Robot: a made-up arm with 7 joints.
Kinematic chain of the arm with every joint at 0, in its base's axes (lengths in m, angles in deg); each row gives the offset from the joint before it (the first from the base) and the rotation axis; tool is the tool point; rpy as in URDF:
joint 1: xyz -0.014 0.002 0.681 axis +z
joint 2: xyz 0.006 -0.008 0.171 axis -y
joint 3: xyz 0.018 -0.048 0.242 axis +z
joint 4: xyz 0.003 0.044 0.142 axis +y
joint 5: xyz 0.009 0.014 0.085 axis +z
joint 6: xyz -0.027 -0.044 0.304 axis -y
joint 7: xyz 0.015 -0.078 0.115 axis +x
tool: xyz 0.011 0 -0.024 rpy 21.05 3.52 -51.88
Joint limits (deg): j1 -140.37..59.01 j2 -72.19..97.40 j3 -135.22..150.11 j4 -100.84..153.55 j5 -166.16..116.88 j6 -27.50..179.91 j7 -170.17..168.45
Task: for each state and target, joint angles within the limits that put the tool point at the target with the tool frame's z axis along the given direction. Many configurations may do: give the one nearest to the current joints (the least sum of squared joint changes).
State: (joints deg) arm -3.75 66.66 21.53 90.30 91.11 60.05 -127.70
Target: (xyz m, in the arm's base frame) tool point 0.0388 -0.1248 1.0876 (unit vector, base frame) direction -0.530 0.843 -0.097
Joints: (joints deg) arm -11.20 84.61 13.85 141.98 78.98 68.63 -160.62
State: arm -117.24 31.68 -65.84 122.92 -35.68 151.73 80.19
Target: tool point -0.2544 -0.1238 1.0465 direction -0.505 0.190 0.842
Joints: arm -135.40 7.00 -33.21 153.55 -83.99 166.82 47.19
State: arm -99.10 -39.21 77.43 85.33 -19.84 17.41 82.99
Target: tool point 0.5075 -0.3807 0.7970 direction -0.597 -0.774 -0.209
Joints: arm -72.58 -62.25 60.95 91.17 -19.03 16.36 101.07
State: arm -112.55 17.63 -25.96 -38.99 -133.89 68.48 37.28
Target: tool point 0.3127 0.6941 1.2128 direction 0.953 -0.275 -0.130
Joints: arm -102.56 58.35 -13.29 -20.43 -138.19 51.23 56.15
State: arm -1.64 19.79 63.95 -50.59 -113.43 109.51 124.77
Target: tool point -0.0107 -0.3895 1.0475 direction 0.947 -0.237 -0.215
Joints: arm 43.81 19.38 76.30 -90.67 -85.28 156.93 138.63
